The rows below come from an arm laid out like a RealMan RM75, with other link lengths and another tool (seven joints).
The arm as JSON. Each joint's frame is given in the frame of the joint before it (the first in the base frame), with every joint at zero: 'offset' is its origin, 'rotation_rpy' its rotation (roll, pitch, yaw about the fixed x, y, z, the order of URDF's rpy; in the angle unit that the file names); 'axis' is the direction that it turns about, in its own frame. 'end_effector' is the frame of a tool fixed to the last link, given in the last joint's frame.
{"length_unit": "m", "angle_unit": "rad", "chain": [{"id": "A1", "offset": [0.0, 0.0, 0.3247], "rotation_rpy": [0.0, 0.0, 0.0], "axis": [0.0, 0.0, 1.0]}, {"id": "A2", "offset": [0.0, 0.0, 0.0], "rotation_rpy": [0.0, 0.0, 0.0], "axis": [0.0, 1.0, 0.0]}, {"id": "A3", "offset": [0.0, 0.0, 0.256], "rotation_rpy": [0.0, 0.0, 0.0], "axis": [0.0, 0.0, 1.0]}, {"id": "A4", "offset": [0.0, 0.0, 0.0], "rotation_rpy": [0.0, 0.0, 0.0], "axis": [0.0, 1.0, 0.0]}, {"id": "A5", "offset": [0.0, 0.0, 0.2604], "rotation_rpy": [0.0, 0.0, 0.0], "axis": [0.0, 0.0, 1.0]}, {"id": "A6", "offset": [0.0, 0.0, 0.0], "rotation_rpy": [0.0, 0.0, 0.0], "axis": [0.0, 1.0, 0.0]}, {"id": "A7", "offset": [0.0, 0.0, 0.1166], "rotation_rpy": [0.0, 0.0, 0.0], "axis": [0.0, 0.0, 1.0]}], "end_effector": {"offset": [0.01, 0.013, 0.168], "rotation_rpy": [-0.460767, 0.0, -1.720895]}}
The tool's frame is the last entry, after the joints.
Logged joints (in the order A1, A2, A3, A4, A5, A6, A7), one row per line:
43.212 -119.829 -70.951 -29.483 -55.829 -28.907 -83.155
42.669 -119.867 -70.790 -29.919 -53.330 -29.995 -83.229
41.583 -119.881 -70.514 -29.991 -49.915 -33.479 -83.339
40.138 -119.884 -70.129 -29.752 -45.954 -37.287 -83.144
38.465 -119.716 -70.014 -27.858 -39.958 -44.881 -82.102
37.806 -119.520 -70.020 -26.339 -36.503 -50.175 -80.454
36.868 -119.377 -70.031 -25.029 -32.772 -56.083 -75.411
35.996 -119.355 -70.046 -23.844 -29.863 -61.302 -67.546
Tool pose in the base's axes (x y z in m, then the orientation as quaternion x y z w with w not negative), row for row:
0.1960 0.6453 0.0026 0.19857 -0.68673 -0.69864 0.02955
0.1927 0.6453 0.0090 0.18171 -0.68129 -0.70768 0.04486
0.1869 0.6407 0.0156 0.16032 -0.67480 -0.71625 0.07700
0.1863 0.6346 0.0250 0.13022 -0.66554 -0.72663 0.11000
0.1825 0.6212 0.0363 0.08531 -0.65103 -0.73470 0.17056
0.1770 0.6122 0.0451 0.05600 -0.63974 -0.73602 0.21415
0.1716 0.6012 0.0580 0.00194 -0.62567 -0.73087 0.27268
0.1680 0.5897 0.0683 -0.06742 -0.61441 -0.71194 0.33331
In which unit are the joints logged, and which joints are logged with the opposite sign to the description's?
The joints are logged in degrees. Opposite sign: A2.
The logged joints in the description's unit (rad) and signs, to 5 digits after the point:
0.75419 2.09141 -1.23833 -0.51458 -0.97440 -0.50452 -1.45133
0.74471 2.09207 -1.23552 -0.52219 -0.93078 -0.52351 -1.45262
0.72576 2.09232 -1.23070 -0.52344 -0.87118 -0.58432 -1.45454
0.70054 2.09237 -1.22398 -0.51927 -0.80205 -0.65078 -1.45114
0.67134 2.08944 -1.22197 -0.48621 -0.69740 -0.78332 -1.43295
0.65984 2.08602 -1.22208 -0.45970 -0.63710 -0.87572 -1.40419
0.64347 2.08352 -1.22227 -0.43684 -0.57198 -0.97883 -1.31617
0.62825 2.08314 -1.22253 -0.41616 -0.52121 -1.06992 -1.17890

